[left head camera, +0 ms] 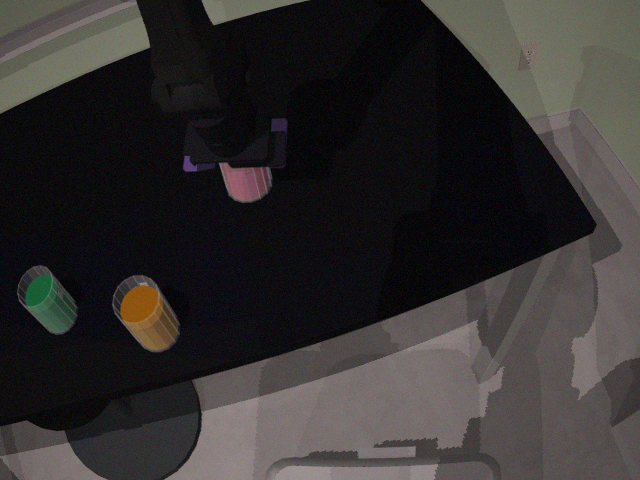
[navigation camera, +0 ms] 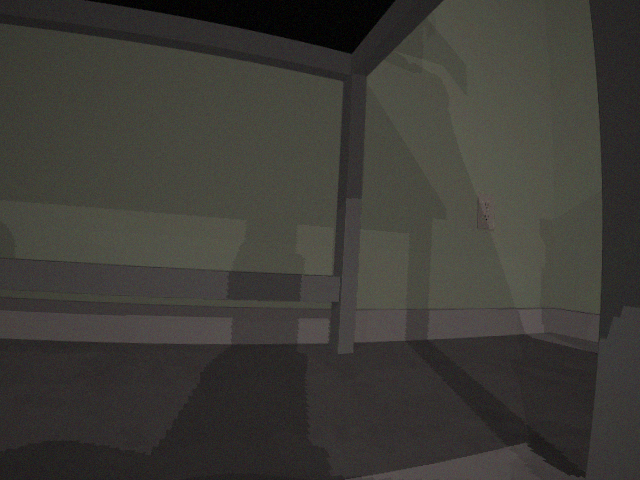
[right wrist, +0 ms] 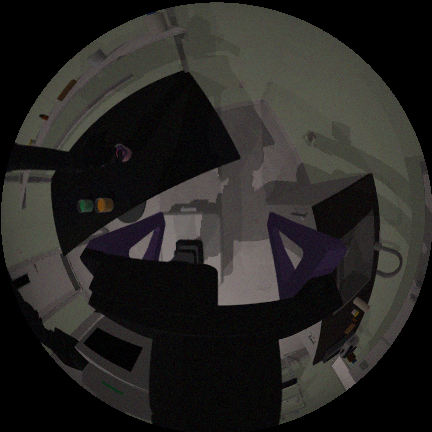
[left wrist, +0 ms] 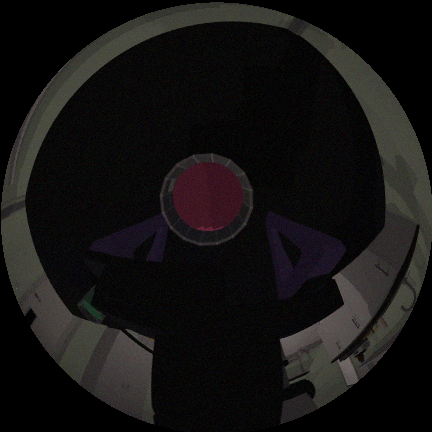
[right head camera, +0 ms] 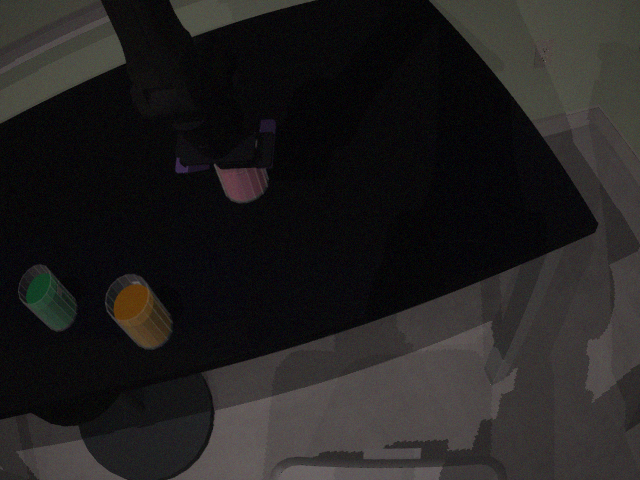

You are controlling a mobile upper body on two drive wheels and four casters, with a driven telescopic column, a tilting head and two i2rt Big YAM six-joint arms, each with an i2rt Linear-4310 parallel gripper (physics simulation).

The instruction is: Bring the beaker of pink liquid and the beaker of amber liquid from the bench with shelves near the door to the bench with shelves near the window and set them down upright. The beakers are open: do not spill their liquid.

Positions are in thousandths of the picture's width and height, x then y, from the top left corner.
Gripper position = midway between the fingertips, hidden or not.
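My left gripper (left wrist: 501, 503) and my right gripper (right wrist: 499, 503) are visible. Amber beaker (left head camera: 216, 630) visible, also in the right head camera view (right head camera: 205, 632); in the navigation camera view the beaker is out of frame.
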